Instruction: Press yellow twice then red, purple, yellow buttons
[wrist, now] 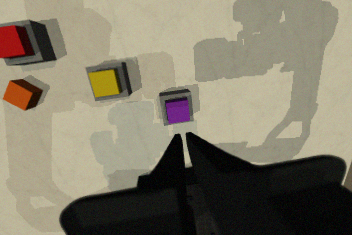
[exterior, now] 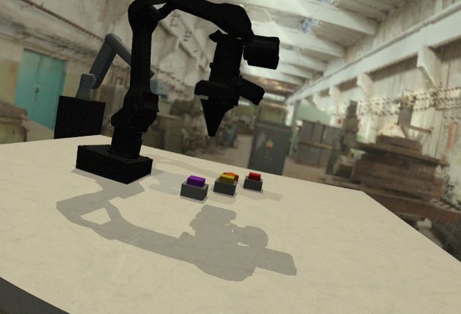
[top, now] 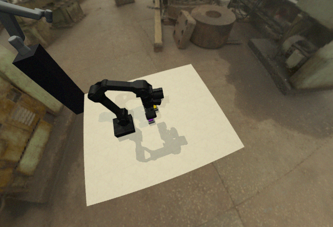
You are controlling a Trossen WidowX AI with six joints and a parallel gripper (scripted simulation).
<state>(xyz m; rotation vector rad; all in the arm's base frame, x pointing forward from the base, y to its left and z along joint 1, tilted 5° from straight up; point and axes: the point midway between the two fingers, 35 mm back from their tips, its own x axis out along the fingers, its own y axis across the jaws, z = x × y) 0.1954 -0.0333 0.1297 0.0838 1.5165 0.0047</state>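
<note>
Now: the purple button 1 cm behind my gripper tip, 1 cm to the right of it and 10 cm below it. Round my gripper tip: red button 11 cm ahead, 18 cm to the left, 10 cm below; then orange block 5 cm ahead, 21 cm to the left, 12 cm below; then yellow button 4 cm ahead, 8 cm to the left, 10 cm below.
</note>
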